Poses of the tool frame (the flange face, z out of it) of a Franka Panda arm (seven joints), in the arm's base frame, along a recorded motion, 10 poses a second.
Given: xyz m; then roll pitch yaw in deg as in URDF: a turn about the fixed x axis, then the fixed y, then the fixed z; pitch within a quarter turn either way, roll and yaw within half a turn.
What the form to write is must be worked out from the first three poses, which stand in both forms.
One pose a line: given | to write
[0.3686, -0.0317, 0.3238, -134.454, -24.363, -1.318] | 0.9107, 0.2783, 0.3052, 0.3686; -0.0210, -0.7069, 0.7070, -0.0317; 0.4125, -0.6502, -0.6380, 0.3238; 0, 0, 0, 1
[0.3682, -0.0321, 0.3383, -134.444, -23.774, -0.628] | 0.9151, 0.2801, 0.2901, 0.3682; -0.0100, -0.7033, 0.7108, -0.0321; 0.4031, -0.6534, -0.6408, 0.3383; 0, 0, 0, 1
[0.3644, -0.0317, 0.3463, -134.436, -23.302, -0.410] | 0.9184, 0.2774, 0.2821, 0.3644; -0.0066, -0.7021, 0.7120, -0.0317; 0.3956, -0.6558, -0.6430, 0.3463; 0, 0, 0, 1
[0.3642, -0.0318, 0.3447, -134.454, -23.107, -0.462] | 0.9197, 0.2745, 0.2806, 0.3642; -0.0074, -0.7026, 0.7116, -0.0318; 0.3924, -0.6565, -0.6442, 0.3447; 0, 0, 0, 1
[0.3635, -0.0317, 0.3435, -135.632, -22.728, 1.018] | 0.9222, 0.2828, 0.2637, 0.3635; 0.0164, -0.7100, 0.7041, -0.0317; 0.3864, -0.6450, -0.6594, 0.3435; 0, 0, 0, 1
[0.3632, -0.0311, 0.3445, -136.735, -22.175, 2.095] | 0.9254, 0.2851, 0.2496, 0.3632; 0.0339, -0.7182, 0.6950, -0.0311; 0.3774, -0.6347, -0.6743, 0.3445; 0, 0, 0, 1
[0.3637, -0.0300, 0.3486, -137.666, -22.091, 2.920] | 0.9254, 0.2906, 0.2433, 0.3637; 0.0472, -0.7254, 0.6867, -0.0300; 0.3761, -0.6240, -0.6850, 0.3486; 0, 0, 0, 1
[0.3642, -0.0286, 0.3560, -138.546, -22.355, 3.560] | 0.9231, 0.2978, 0.2434, 0.3642; 0.0574, -0.7324, 0.6784, -0.0286; 0.3803, -0.6123, -0.6932, 0.3560; 0, 0, 0, 1
